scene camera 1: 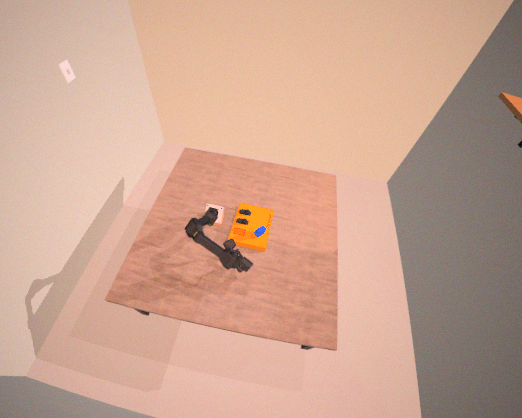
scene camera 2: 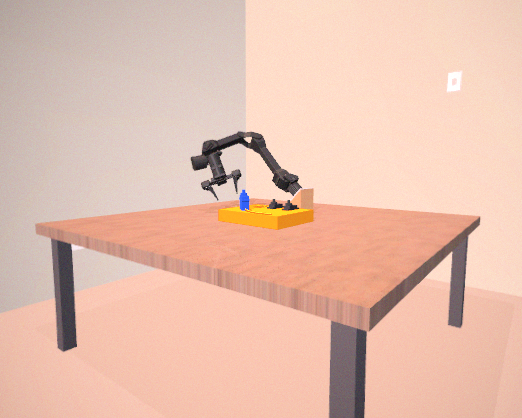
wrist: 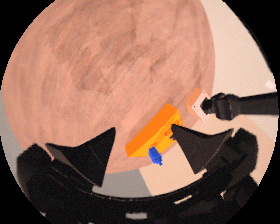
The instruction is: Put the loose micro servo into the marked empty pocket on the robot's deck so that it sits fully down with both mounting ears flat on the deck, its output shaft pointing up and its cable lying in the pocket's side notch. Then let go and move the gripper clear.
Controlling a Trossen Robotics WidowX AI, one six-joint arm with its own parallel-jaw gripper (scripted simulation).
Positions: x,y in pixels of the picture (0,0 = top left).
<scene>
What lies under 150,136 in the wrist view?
An orange robot deck.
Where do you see an orange robot deck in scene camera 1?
260,216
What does my gripper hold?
Nothing.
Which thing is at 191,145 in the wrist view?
My gripper.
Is my gripper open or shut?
Open.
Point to an orange robot deck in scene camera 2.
280,219
</scene>
